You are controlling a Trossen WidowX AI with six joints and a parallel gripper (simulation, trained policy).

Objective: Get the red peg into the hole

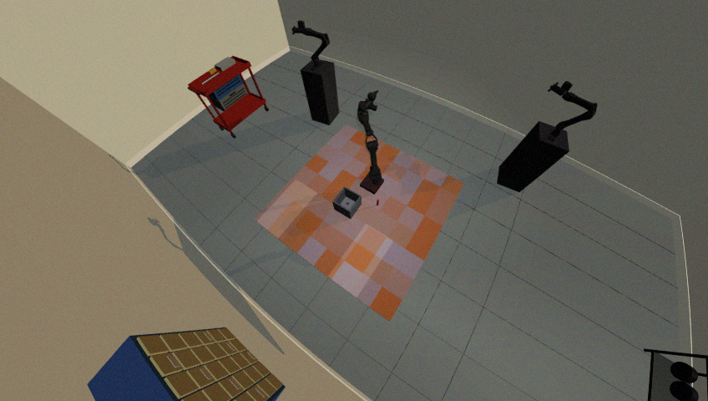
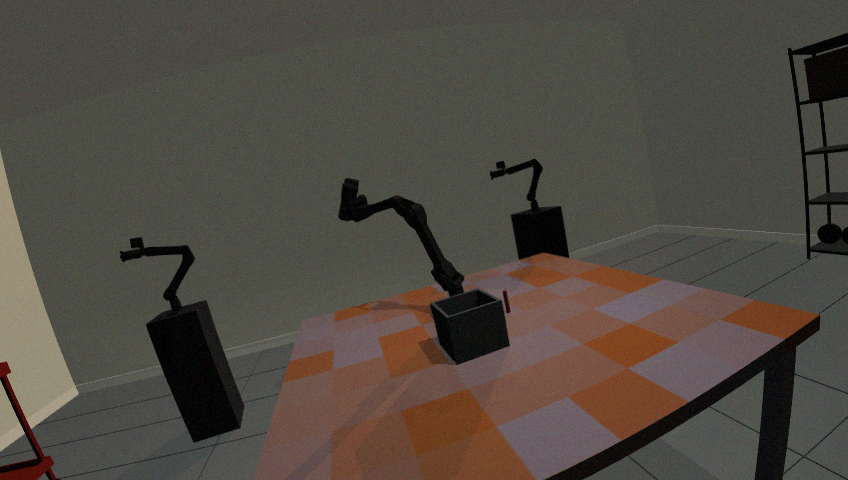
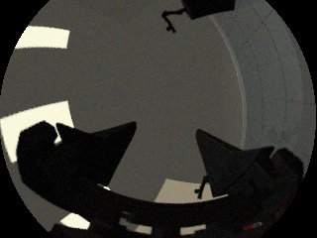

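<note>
Right now my gripper tip is 640 mm short of the red peg, 310 mm to the right of it and 490 mm above it.
</note>
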